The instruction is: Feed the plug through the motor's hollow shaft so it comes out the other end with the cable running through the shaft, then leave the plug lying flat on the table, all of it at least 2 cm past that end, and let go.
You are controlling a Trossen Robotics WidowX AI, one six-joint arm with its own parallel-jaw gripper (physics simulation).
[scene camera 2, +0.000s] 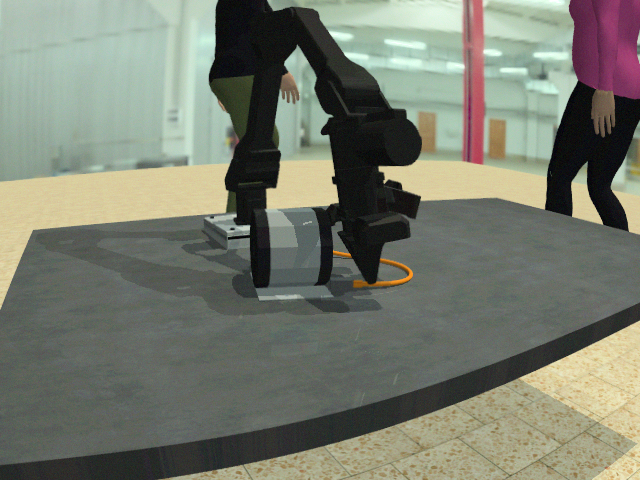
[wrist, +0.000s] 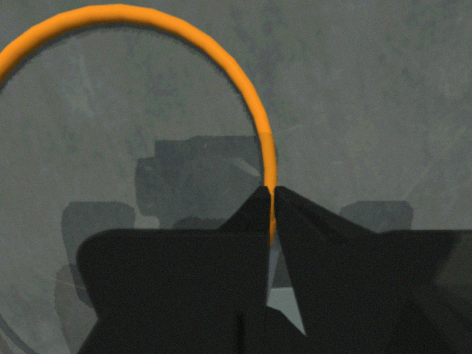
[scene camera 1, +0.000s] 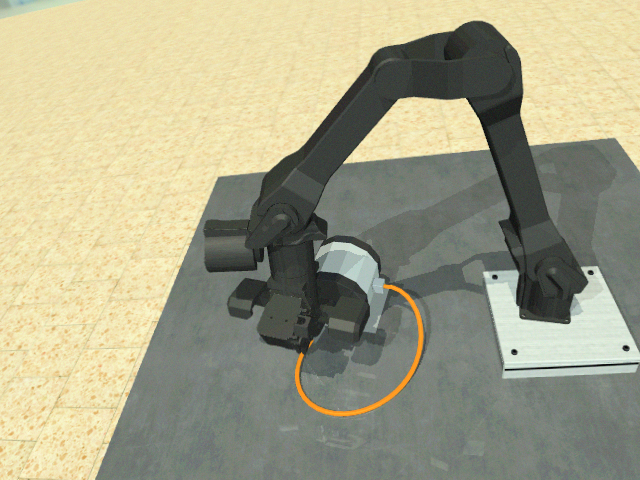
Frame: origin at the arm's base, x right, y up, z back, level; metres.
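Where they show: gripper, fingertip midpoint: [scene camera 2: 371, 283] [wrist: 270, 195] [scene camera 1: 302, 352]; arm's base, link origin: [scene camera 1: 543, 304].
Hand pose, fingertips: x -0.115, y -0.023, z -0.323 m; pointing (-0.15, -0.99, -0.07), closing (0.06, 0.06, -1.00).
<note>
Things, the pixels of their centre, and the offset from my fingertips. "spot": a spot on its surface instead. Level surfaces: height alone.
- motor, body centre: [scene camera 2: 288, 247] [scene camera 1: 342, 281] dy +0.043, dx +0.104, dz +0.039 m
- flat base, surface spot: [wrist: 286, 302] spot: dy -0.006, dx +0.068, dz -0.008 m
- small block, surface spot: [scene camera 1: 378, 285] spot: dy +0.052, dx +0.095, dz +0.097 m
- grey plug, body centre: [wrist: 257, 267] [scene camera 2: 341, 283] dy -0.001, dx +0.039, dz +0.008 m
- dark table, surface height: dy -0.008 m
The motor [scene camera 1: 351, 258] [scene camera 2: 292, 248] is a silver drum with black end rings on a flat base [wrist: 286, 302]. Its shaft opening is hidden in all views. An orange cable [scene camera 1: 421, 335] [scene camera 2: 411, 273] [wrist: 117, 13] leaves a small block [scene camera 1: 378, 285] on the motor's side and loops over the table to the plug. The grey plug [scene camera 2: 341, 284] [wrist: 273, 262] lies low beside the motor's end, in shadow and partly hidden. My gripper [scene camera 1: 303, 350] [scene camera 2: 371, 281] [wrist: 270, 195] points down at table level, shut on the cable's orange end just behind the plug.
The arm's silver mounting plate [scene camera 1: 563, 353] [scene camera 2: 214, 224] stands on the dark table [scene camera 1: 206, 413] [scene camera 2: 155, 372]. The motor stands close beside the gripper. Two people [scene camera 2: 237, 103] [scene camera 2: 594, 129] stand beyond the table.
</note>
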